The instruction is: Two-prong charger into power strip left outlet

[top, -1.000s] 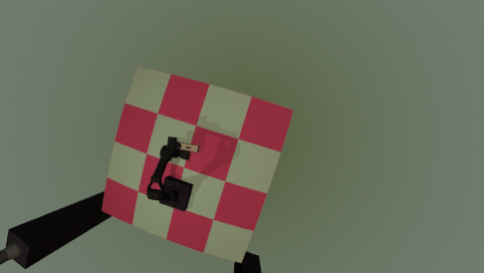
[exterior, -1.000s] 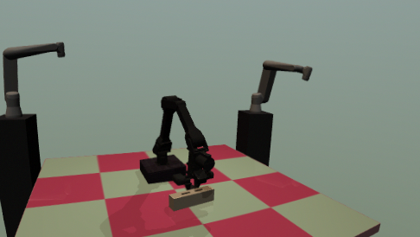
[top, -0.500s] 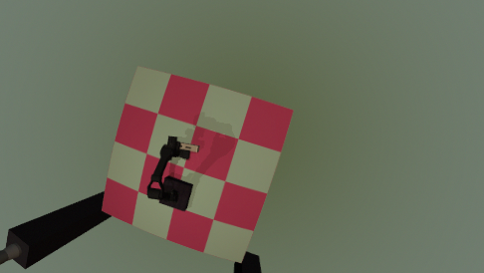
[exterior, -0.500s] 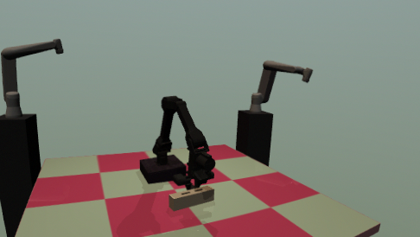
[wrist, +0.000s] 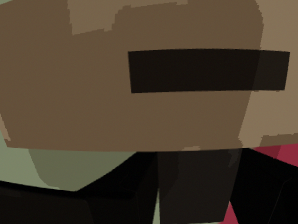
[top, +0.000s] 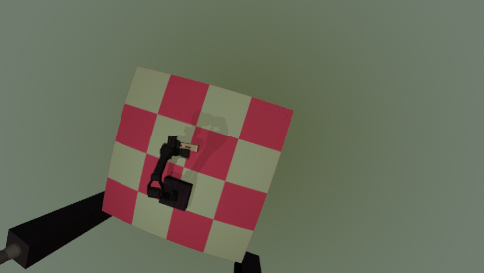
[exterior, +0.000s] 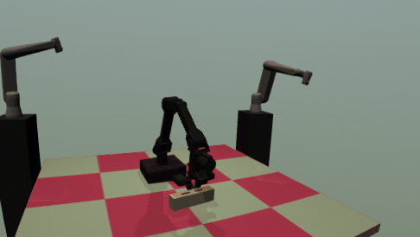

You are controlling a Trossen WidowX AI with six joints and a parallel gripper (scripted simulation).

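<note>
Now: gripper tip 20 mm short of the two-prong charger and 10 mm below it.
</note>
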